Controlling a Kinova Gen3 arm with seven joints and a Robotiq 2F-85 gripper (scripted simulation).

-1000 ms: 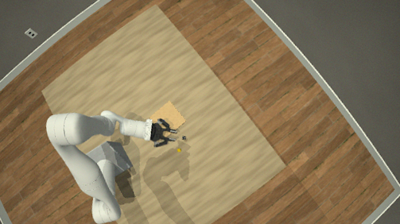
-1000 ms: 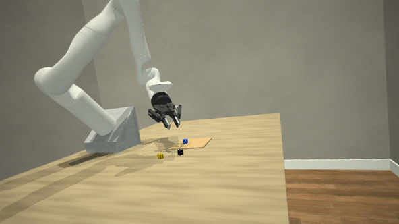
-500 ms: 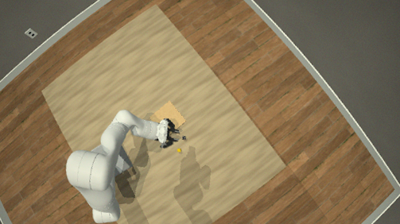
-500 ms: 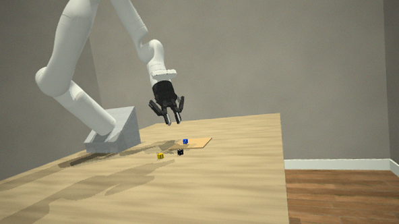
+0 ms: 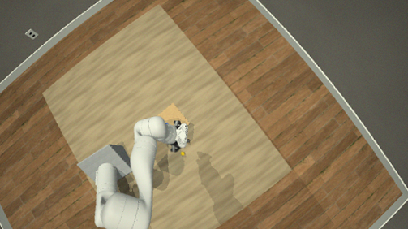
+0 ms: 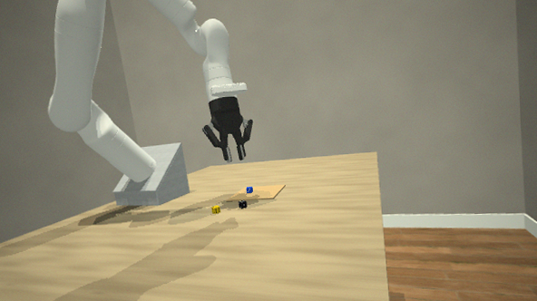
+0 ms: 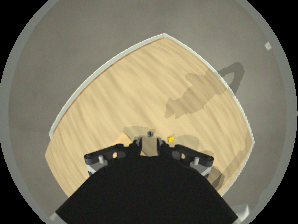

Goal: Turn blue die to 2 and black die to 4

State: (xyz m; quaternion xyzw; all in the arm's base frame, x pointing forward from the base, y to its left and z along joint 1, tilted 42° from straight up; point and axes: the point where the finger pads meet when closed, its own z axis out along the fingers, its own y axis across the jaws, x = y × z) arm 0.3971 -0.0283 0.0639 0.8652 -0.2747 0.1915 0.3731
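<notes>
Right now my hand is 1 cm short of the black die, 1 cm to the left of it and 13 cm above it. The rest, counted from my hand: tan mat (1 cm behind, 12 cm to the left, 14 cm below); then yellow die (5 cm behind, 5 cm to the right, 13 cm below); then blue die (4 cm behind, 11 cm to the left, 13 cm below).
</notes>
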